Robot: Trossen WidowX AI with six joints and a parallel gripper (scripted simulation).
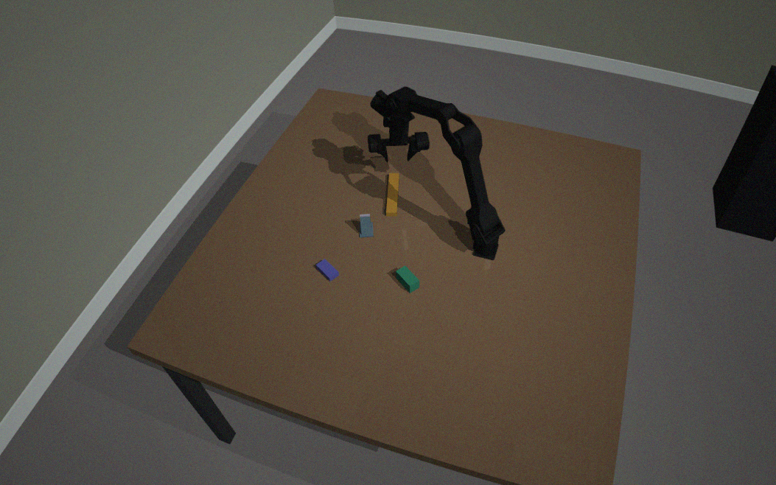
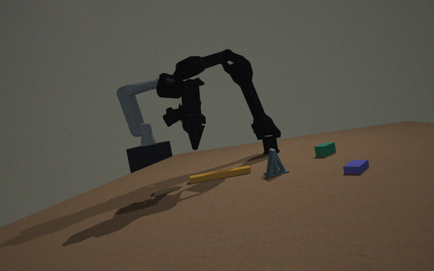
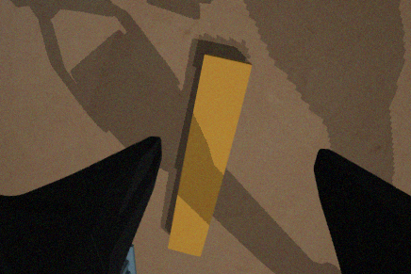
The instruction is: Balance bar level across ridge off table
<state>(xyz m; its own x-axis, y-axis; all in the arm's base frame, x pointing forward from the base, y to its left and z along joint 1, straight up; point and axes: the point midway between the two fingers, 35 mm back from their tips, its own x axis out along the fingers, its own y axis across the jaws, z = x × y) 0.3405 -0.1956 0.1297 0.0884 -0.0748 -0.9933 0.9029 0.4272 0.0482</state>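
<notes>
Now: gripper tip 9 cm above the yellow bar and 7 cm to the right of it. The rest, counted from my gripper tip: purple block: 42 cm to the left, 9 cm below, 7 cm ahead; then green block: 38 cm to the left, 16 cm behind, 8 cm below.
</notes>
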